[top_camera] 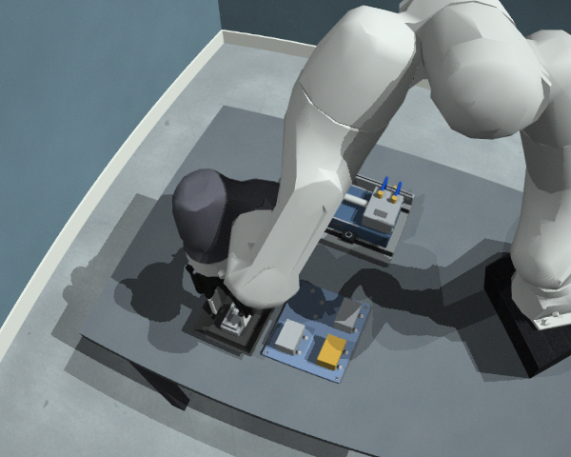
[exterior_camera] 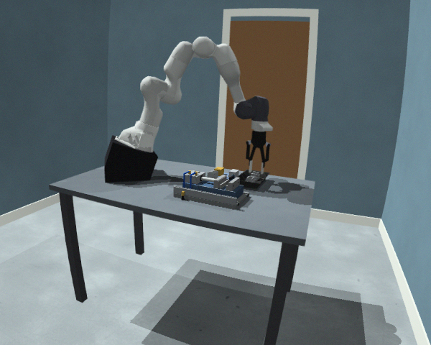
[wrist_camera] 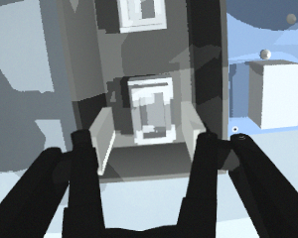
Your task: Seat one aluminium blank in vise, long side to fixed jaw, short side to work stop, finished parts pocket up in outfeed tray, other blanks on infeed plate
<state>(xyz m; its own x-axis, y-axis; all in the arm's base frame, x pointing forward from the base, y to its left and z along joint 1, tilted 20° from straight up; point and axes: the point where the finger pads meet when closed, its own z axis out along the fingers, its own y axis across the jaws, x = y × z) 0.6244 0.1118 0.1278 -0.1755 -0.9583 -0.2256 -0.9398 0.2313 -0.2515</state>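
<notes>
The blue infeed plate is 18 cm behind my hand, 2 cm to the right of it and 7 cm below it. Round my hand: fixed jaw (7 cm behind, 35 cm to the right); moving jaw (14 cm behind, 33 cm to the right); brass blank (21 cm behind, 3 cm to the left, 5 cm below).
</notes>
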